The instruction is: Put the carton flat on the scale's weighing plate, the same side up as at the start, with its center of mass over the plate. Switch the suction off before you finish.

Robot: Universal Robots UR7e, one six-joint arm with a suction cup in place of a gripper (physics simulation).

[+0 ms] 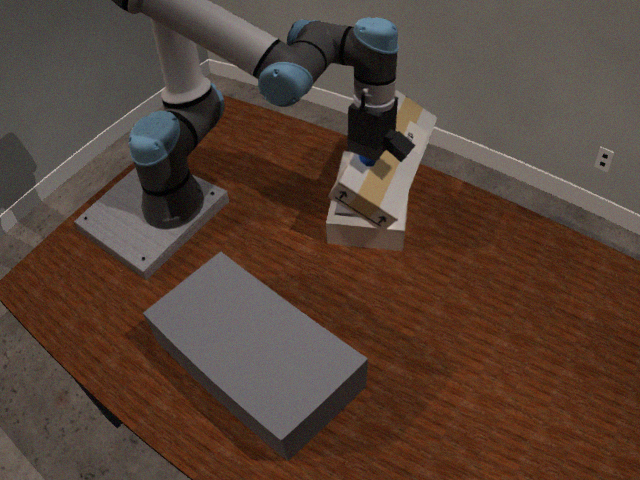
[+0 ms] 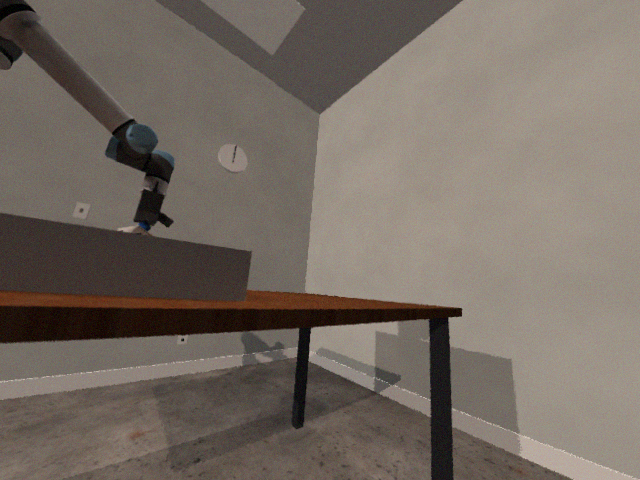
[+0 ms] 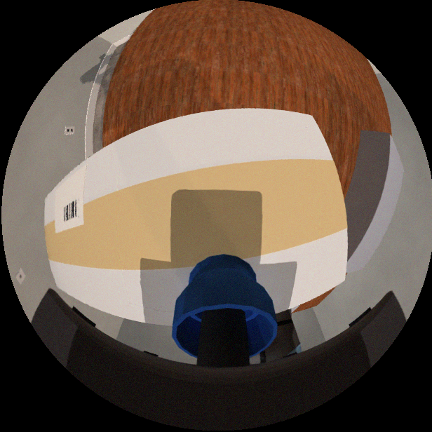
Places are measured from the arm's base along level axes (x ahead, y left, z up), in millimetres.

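Where they show: end effector, tool point: (image 1: 370, 163); arm's base, origin of the base link: (image 1: 173, 205).
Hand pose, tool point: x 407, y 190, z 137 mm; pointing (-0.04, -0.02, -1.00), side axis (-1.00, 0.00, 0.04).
Note:
Things, the pixels of their centre, and the offset from my tool point. Level surfaces: height alone.
- white carton, body centre: (image 1: 388, 152) (image 2: 136, 244) dx -1, dy +83, dz -27 mm
- scale, body centre: (image 1: 371, 195) dx -22, dy +48, dz -131 mm
- grey weighing plate, body centre: (image 1: 369, 195) dx -7, dy +10, dz -96 mm
- large grey block, body centre: (image 1: 250, 352) (image 2: 143, 267) dx -7, dy -417, dz -121 mm
- wooden table, its level: dz -170 mm
The white carton (image 1: 374, 188) (image 2: 130, 229) (image 3: 215, 175) with a tan stripe hangs from my blue suction cup (image 1: 367, 159) (image 2: 144, 225) (image 3: 223, 285), which sits on its top off the stripe, near a long edge. The carton is tilted: its near end, with two upward arrows, is low and its far end is high. It is turned askew over the scale (image 1: 364, 237). Its low near corner is close above the scale's front part; whether it touches is unclear. A sliver of the grey weighing plate (image 1: 343, 209) shows under the near end; the rest is hidden.
A large grey block (image 1: 258, 341) (image 2: 124, 268) (image 3: 367, 200) lies on the wooden table (image 1: 491, 310), in front of the scale. The arm's base plate (image 1: 116, 235) is at the left. A wall runs behind the table.

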